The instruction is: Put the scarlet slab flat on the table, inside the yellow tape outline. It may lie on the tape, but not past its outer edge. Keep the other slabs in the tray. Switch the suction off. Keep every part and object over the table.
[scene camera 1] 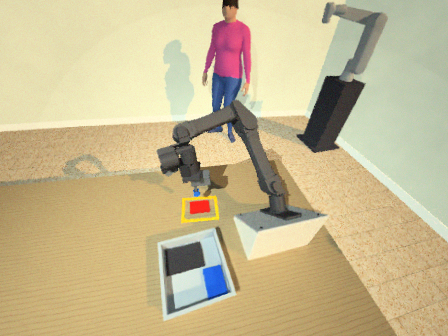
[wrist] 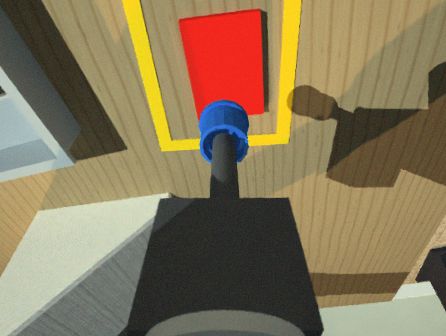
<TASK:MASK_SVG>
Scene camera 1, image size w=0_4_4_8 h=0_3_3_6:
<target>tray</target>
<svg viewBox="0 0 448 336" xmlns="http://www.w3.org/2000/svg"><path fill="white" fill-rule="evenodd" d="M215 228L158 242L163 321L236 295ZM221 265L228 294L209 300L203 269ZM200 241L205 266L167 277L165 250Z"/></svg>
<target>dark slab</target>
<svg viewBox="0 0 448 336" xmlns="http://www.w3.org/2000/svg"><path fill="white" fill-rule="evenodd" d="M200 241L165 250L167 277L205 266Z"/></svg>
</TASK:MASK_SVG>
